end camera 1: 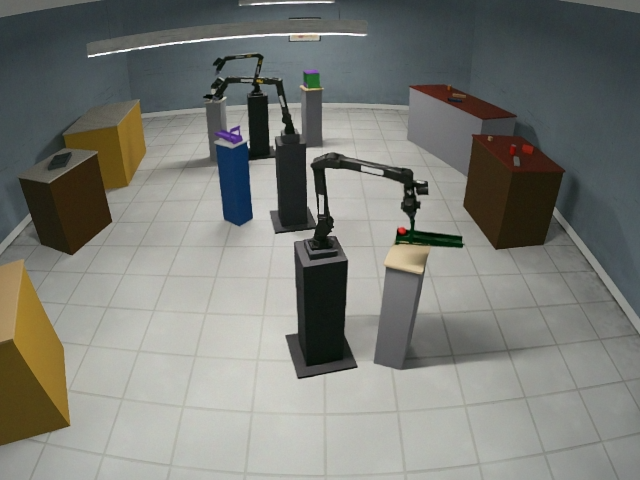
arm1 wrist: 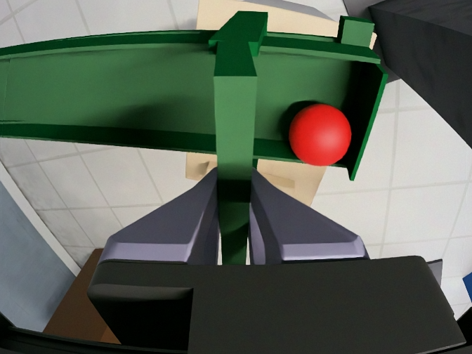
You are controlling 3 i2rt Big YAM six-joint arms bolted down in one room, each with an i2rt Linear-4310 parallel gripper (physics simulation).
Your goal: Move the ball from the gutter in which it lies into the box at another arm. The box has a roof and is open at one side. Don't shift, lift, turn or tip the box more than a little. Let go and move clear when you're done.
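The arm1 gripper (arm1 wrist: 234, 172) is shut on the upright handle of the green gutter (arm1 wrist: 150, 95) (end camera 1: 442, 239). The red ball (arm1 wrist: 320, 134) (end camera 1: 401, 230) lies in the gutter near its end wall, by the lower side wall in the wrist view. In the end camera view, the front arm's gripper (end camera 1: 412, 215) holds the gutter roughly level, just above a tan-topped pedestal. The green box (end camera 1: 311, 80) with a purple roof stands on a far pedestal; its open side cannot be made out. The two farther arms reach left; their fingers are too small to judge.
The tan pedestal top (arm1 wrist: 306, 186) (end camera 1: 403, 255) lies below the gutter. A purple object with a handle (end camera 1: 229, 136) rests on the blue pedestal (end camera 1: 235, 180). A grey pedestal (end camera 1: 216, 124) stands near the far arms. Cabinets line both side walls.
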